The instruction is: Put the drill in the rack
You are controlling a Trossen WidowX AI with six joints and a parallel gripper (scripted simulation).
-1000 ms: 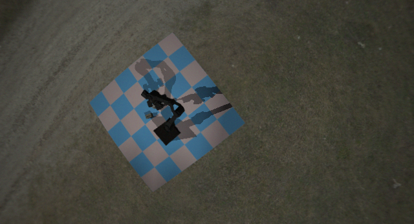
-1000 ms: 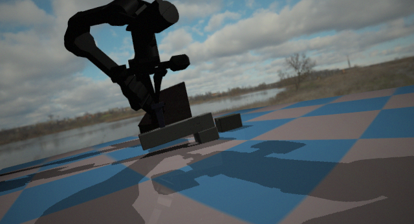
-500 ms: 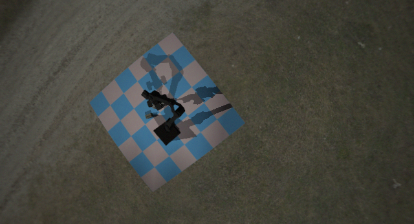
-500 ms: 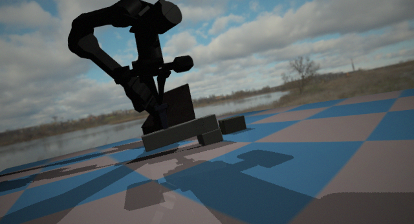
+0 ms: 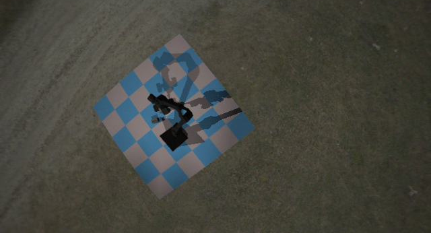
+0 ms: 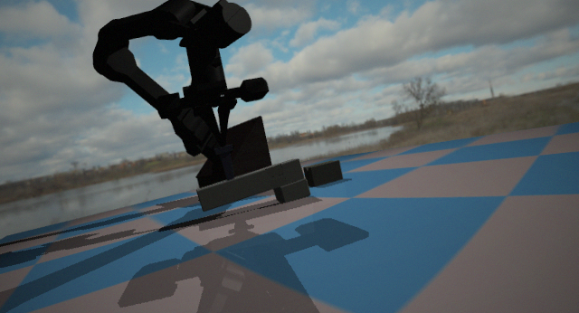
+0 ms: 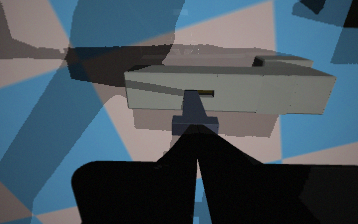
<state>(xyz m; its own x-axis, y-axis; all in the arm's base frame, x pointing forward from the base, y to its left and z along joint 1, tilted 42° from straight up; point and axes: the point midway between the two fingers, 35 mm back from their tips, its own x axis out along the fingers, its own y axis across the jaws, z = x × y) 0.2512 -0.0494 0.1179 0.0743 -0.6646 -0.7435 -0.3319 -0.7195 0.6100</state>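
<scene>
The yellow drill lies 70 mm below my gripper tip, 60 mm to the left of it and 10 mm ahead of it. Round my gripper tip: small dark blue key: 30 mm below; long grey housing: 80 mm below, 40 mm to the left, 10 mm ahead.
</scene>
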